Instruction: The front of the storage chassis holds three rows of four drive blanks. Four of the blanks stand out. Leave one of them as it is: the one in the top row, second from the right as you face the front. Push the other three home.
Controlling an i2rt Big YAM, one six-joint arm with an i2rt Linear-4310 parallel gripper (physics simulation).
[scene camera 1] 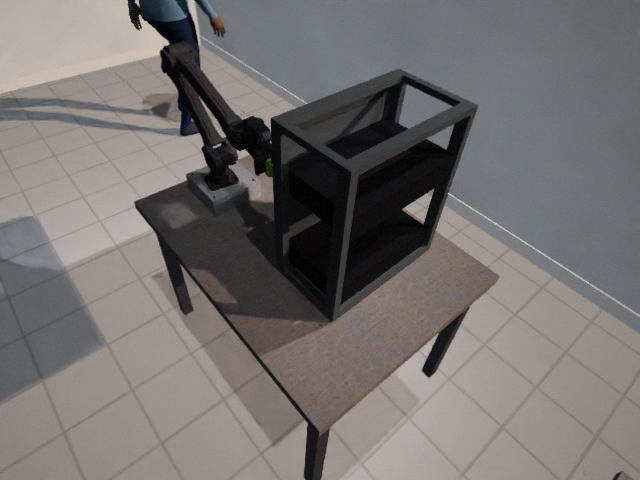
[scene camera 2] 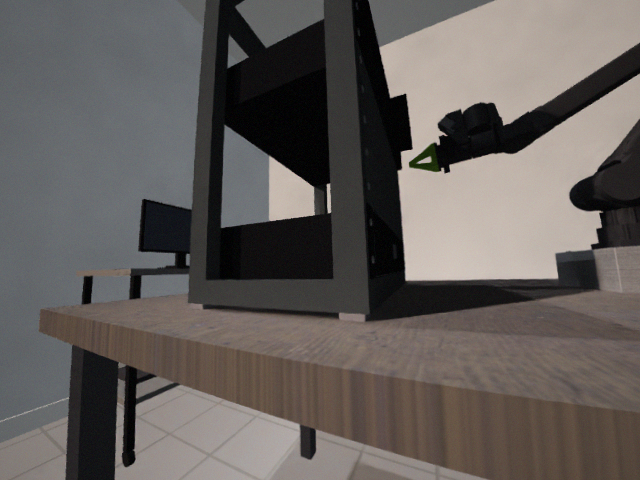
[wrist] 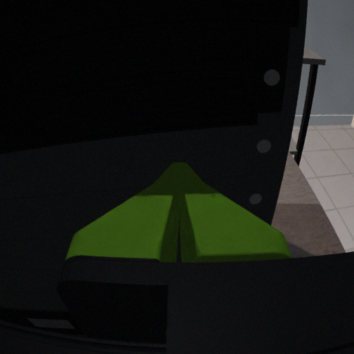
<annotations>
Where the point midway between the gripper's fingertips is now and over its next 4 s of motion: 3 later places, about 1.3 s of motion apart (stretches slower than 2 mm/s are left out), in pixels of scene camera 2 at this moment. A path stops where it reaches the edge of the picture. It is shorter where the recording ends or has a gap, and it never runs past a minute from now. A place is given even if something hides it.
My gripper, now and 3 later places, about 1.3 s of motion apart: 409, 165; 412, 167; 415, 126; 417, 125
</annotations>
